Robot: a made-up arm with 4 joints.
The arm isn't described. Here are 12 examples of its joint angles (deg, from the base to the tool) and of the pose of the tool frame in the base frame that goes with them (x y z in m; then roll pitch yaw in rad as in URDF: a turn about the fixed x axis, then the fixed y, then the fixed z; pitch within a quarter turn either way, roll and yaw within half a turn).
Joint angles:
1: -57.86 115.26 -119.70 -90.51
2: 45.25 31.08 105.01 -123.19
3: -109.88 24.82 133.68 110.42
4: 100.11 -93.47 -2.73 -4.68
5: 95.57 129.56 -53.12 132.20
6: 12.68 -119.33 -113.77 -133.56
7: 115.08 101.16 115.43 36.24
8: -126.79 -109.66 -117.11 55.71
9: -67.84 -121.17 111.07 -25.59
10: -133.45 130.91 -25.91 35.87
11: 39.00 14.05 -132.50 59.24
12: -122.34 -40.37 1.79 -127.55
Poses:
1: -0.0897 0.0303 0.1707 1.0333 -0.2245 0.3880
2: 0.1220 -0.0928 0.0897 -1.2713 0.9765 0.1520
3: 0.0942 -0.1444 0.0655 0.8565 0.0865 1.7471
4: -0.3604 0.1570 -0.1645 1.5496 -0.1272 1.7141
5: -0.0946 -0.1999 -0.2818 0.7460 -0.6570 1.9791
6: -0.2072 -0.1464 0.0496 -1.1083 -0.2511 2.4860
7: 0.0591 -0.2529 -0.1152 -3.1161 -1.0203 2.9441
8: -0.3954 0.1257 0.1308 1.8654 -0.4371 0.3042
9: -0.4453 -0.1964 0.1257 2.2377 0.6316 1.8235
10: -0.0304 0.3649 0.0737 -1.0954 -0.1426 2.7641
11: -0.0512 0.0835 -0.1846 -0.3097 -0.3526 -2.1889
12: -0.0116 -0.0294 0.3897 -1.0400 -0.1285 -2.9726
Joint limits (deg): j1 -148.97..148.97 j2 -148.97..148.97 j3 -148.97..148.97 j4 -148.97..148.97
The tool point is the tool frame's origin. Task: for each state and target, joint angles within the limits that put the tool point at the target. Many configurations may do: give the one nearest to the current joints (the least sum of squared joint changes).
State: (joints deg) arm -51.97 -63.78 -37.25 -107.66
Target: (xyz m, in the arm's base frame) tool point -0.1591 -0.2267 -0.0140
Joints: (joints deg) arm -5.35 -52.48 -51.55 -97.05
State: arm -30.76 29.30 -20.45 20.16
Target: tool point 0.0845 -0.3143 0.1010
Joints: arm -41.49 21.68 -14.34 29.99
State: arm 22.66 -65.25 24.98 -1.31
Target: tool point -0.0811 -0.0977 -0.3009
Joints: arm 27.35 -32.35 33.12 -9.31
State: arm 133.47 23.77 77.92 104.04
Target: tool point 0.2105 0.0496 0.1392
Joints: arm 144.20 24.03 89.78 109.57
